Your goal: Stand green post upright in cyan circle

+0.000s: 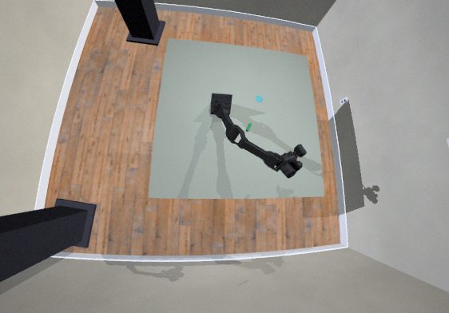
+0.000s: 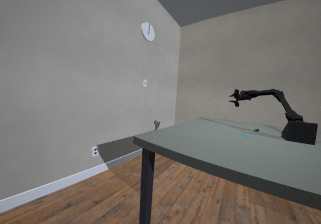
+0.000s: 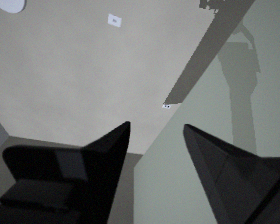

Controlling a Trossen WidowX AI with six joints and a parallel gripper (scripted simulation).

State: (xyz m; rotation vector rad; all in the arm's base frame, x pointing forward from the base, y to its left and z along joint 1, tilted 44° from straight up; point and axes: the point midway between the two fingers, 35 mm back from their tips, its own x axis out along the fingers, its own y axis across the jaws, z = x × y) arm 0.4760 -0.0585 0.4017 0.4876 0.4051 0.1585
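Now: the green post 250 mm behind my hand, 220 mm to the left of it and 270 mm below it. Also, from my hand: cyan circle: 180 mm behind, 480 mm to the left, 270 mm below.
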